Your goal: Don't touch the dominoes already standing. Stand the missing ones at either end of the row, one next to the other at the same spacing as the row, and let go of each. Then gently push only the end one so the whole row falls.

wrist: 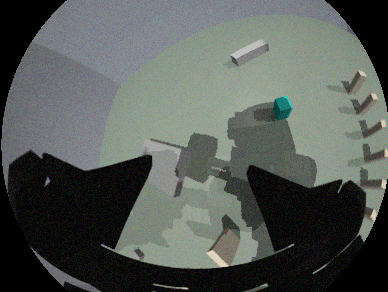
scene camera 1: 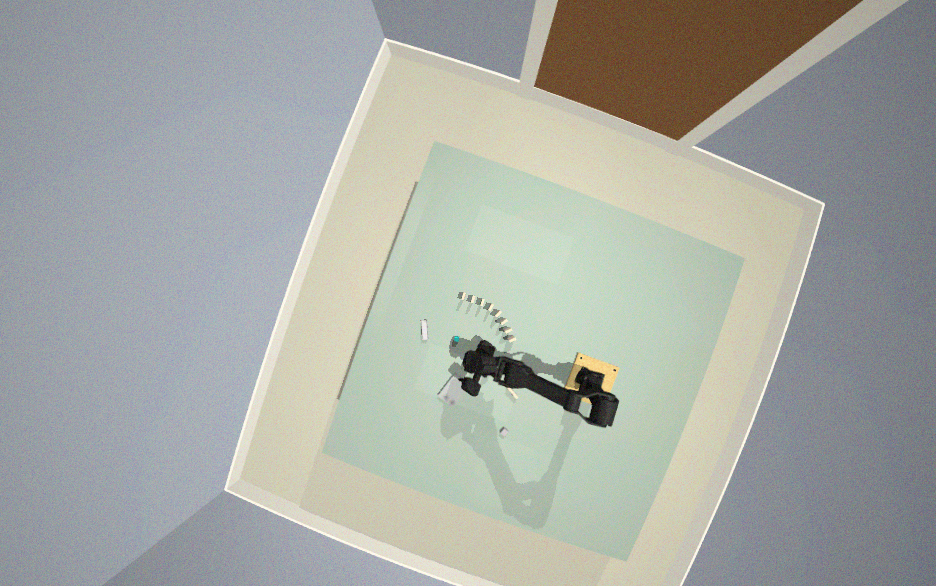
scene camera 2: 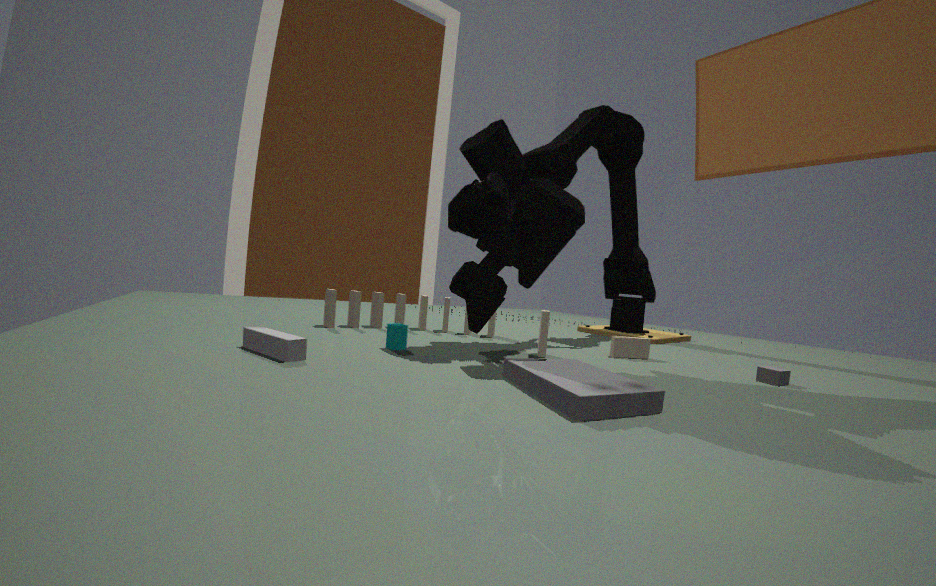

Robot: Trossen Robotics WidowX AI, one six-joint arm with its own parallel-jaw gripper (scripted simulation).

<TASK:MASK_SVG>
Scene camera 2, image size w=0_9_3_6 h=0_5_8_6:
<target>my gripper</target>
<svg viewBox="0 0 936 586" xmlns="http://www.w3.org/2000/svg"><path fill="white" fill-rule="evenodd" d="M548 178L534 178L520 196L509 196L508 189L501 175L491 172L482 182L475 179L471 184L464 186L448 204L449 229L478 239L476 247L483 252L489 252L479 264L474 261L465 262L453 276L449 286L452 293L465 299L468 327L470 331L476 334L481 331L505 300L504 296L507 291L507 285L503 278L497 274L505 266L514 266L518 269L519 284L529 289L550 262L563 250L563 247L575 236L578 228L585 224L585 207L581 201Z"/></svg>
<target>beige domino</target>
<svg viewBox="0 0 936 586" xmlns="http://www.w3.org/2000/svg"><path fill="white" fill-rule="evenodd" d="M611 336L610 357L649 359L651 339Z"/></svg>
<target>flat grey slab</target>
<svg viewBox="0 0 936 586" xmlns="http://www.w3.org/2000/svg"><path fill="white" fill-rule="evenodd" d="M504 358L503 376L507 380L522 387L536 396L536 398L543 400L554 407L554 409L558 409L576 421L656 414L663 411L665 390L648 386L642 382L602 368L600 369L577 359Z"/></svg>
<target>grey bar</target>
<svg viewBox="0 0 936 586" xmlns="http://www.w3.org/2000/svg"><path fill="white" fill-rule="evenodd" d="M243 327L243 347L285 362L306 360L307 338L265 327Z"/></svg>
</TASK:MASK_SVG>
